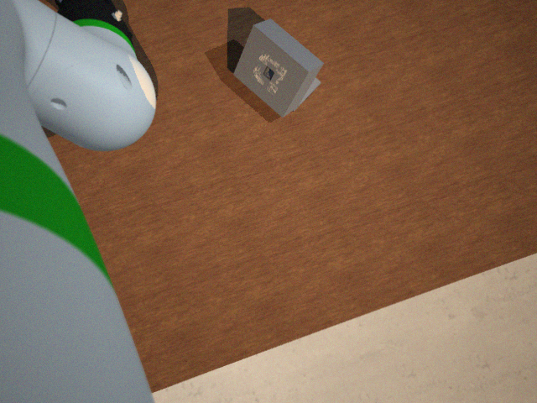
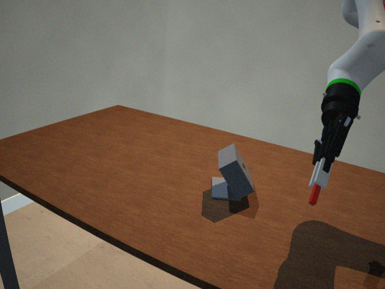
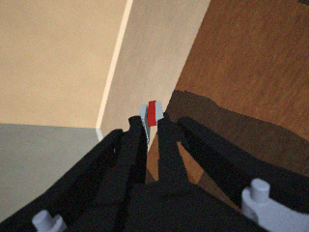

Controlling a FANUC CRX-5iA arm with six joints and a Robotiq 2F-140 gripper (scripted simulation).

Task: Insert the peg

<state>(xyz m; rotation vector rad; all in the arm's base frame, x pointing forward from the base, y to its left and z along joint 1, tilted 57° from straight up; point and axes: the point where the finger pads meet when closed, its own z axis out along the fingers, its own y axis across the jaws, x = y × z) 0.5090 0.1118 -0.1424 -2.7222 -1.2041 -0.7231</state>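
The grey foot lies 240 mm ahead of my hand, 230 mm to the right of it and 190 mm below it. The rest, counted from my hand: red peg 10 mm ahead, 30 mm to the left, 20 mm below.
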